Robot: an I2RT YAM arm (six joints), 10 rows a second.
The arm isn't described. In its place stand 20 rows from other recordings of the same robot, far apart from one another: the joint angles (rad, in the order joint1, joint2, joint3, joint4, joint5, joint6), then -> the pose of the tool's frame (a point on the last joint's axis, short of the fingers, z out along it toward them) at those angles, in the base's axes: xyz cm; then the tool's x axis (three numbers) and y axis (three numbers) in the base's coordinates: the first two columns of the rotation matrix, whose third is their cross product.
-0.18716, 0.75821, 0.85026, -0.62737, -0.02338, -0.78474 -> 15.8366 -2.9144 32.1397 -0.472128 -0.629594 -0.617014 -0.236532 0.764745 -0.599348
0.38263, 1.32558, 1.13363, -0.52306, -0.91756, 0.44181 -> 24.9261 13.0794 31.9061 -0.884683 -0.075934 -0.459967 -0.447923 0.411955 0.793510
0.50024, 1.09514, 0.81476, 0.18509, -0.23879, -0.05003 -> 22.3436 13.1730 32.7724 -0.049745 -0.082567 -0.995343 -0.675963 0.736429 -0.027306
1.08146, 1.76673, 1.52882, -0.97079, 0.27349, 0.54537 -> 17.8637 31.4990 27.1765 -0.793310 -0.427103 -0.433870 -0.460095 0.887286 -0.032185
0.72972, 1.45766, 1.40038, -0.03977, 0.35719, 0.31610 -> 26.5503 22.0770 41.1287 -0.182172 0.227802 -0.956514 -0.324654 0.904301 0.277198
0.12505, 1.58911, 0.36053, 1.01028, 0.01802, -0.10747 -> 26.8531 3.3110 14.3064 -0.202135 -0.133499 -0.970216 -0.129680 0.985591 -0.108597
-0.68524, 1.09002, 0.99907, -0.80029, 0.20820, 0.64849 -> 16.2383 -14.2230 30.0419 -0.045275 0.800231 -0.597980 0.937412 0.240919 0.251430
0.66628, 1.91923, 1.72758, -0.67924, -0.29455, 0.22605 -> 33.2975 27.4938 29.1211 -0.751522 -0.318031 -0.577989 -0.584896 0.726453 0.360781
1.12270, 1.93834, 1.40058, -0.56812, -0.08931, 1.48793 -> 17.2643 36.6472 18.8069 -0.943921 0.327444 0.042340 0.310200 0.835582 0.453408
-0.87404, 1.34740, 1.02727, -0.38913, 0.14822, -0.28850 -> 18.5805 -23.0245 27.9669 -0.636941 0.322708 -0.700118 0.677203 0.668182 -0.308106
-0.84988, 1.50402, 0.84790, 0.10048, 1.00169, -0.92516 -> 18.3601 -25.4381 22.5841 -0.910132 0.383715 -0.156281 0.249716 0.207039 -0.945927
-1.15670, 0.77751, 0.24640, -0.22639, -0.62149, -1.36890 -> 7.8643 -12.7416 15.5612 -0.617861 -0.573757 -0.537635 -0.155731 0.759514 -0.631574
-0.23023, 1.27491, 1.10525, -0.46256, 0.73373, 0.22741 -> 26.2945 -8.6116 32.4447 -0.403741 0.266610 -0.875164 0.807250 0.553962 -0.203651
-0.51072, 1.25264, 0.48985, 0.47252, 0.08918, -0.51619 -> 22.6027 -13.0278 20.7019 -0.494201 -0.286615 -0.820742 0.364936 0.788484 -0.495092
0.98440, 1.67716, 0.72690, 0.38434, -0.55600, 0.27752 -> 16.5458 28.3009 15.5683 -0.546726 -0.402424 -0.734265 -0.836212 0.217505 0.503429
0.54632, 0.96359, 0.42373, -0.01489, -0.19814, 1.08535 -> 16.9756 11.1423 19.8481 -0.786983 0.536359 -0.304922 0.093675 0.592366 0.800205
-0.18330, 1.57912, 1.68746, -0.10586, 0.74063, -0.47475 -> 34.9144 -8.9155 46.3880 -0.362598 -0.275901 -0.890169 0.710839 0.535829 -0.455626
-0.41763, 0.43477, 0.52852, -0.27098, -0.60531, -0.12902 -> 11.8381 -3.0368 28.9163 -0.136854 -0.055024 -0.989062 -0.197684 0.979889 -0.027161
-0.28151, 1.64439, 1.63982, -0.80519, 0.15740, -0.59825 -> 34.4247 -10.5361 35.6622 -0.787819 -0.351198 -0.505965 -0.079236 0.872462 -0.482215
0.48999, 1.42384, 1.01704, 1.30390, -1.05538, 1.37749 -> 23.8831 16.2493 40.4365 -0.565214 0.246750 -0.787177 -0.813294 -0.326476 0.481629
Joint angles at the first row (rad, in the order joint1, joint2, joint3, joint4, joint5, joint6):
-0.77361, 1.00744, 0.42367, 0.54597, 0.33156, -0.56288
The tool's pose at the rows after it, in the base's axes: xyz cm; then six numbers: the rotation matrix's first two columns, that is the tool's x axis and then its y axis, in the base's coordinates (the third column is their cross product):
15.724 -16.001 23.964 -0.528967 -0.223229 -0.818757 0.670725 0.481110 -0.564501
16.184 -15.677 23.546 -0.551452 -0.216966 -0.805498 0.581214 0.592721 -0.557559
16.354 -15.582 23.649 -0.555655 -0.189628 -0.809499 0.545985 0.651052 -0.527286
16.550 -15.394 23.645 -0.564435 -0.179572 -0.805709 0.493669 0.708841 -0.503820
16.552 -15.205 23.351 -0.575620 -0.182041 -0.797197 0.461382 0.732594 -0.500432
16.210 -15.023 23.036 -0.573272 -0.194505 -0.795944 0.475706 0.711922 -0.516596
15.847 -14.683 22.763 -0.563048 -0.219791 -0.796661 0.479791 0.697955 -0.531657
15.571 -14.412 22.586 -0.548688 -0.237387 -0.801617 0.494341 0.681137 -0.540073
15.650 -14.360 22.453 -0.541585 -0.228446 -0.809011 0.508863 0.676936 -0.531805
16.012 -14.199 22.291 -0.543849 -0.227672 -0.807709 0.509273 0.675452 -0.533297
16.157 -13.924 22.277 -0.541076 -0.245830 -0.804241 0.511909 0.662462 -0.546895
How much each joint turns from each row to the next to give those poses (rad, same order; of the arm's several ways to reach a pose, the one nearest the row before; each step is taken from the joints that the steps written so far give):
0.02134, 0.00028, -0.00125, -0.06950, -0.06468, -0.01193
0.00904, -0.00103, 0.02585, -0.12306, -0.09994, 0.00388
0.00049, -0.00240, 0.02913, -0.08956, -0.04933, 0.02518
0.00256, 0.00043, 0.02365, -0.07744, -0.06012, 0.00579
0.00206, -0.00164, -0.00105, -0.02798, -0.02660, -0.00952
-0.00141, -0.01664, -0.02965, 0.03618, 0.01804, -0.00993
0.00058, -0.02432, -0.03340, 0.03853, 0.00170, -0.01386
0.00226, -0.01930, -0.02850, 0.04147, 0.00945, -0.00365
0.00688, 0.00421, -0.00666, 0.01684, 0.01534, 0.01494
0.02064, 0.01317, -0.00134, 0.01292, 0.02267, 0.00399
0.01786, -0.00259, -0.01000, 0.02631, 0.02196, -0.01034

